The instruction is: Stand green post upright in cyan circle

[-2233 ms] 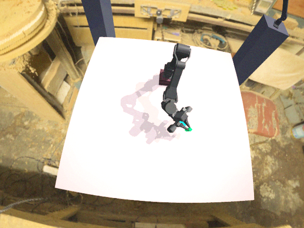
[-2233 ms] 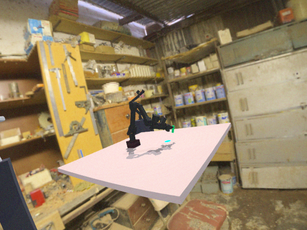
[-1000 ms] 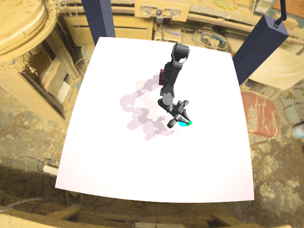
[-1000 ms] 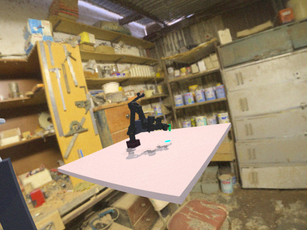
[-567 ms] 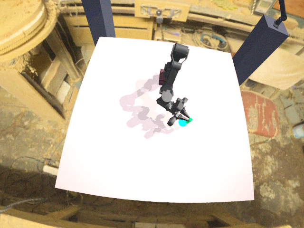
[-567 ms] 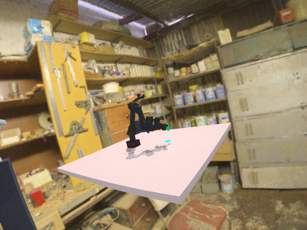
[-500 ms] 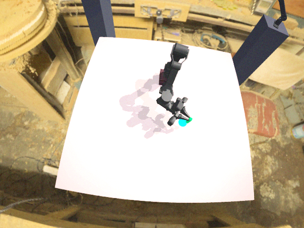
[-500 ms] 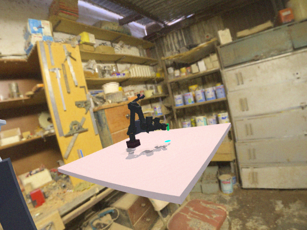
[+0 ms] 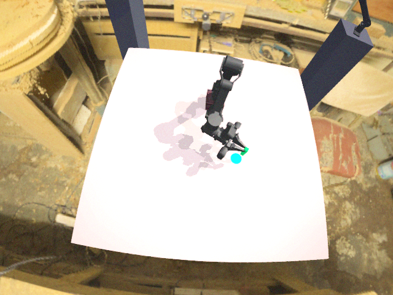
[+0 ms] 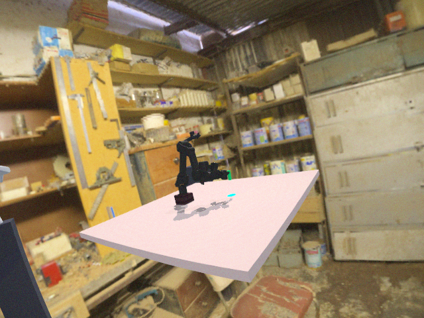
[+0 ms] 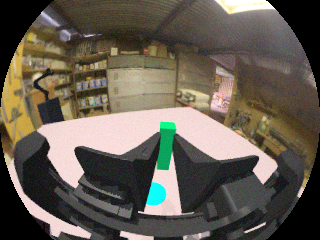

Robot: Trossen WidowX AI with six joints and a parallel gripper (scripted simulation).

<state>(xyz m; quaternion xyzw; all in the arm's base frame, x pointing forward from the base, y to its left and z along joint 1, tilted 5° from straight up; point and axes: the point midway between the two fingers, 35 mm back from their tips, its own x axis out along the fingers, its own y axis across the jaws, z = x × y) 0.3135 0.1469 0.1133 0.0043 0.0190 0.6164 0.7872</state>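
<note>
Now: gripper tip 16 cm above the cyan circle and 2 cm past it. Also, from my gripper tip: green post 2 cm below.
</note>
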